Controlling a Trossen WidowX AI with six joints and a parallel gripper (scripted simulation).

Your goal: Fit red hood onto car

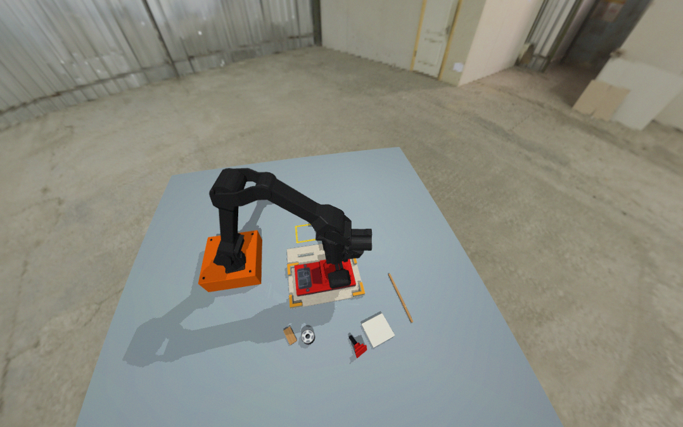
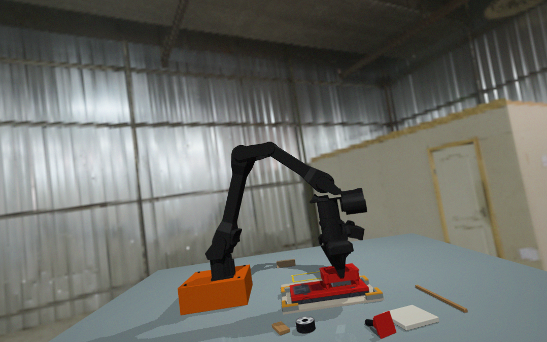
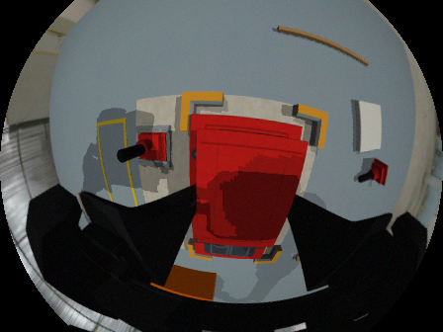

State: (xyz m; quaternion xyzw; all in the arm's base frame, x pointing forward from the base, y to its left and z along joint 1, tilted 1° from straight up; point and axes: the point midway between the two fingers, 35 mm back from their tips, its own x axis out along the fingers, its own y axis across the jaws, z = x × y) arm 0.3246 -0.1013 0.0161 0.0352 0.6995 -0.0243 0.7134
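The red hood lies 1 cm above my gripper tip. Round my gripper tip: white tile 21 cm to the right, 8 cm ahead, 5 cm below; wooden stick 19 cm ahead, 14 cm to the right, 5 cm below; cream jig 4 cm below, 3 cm behind, 1 cm to the left.
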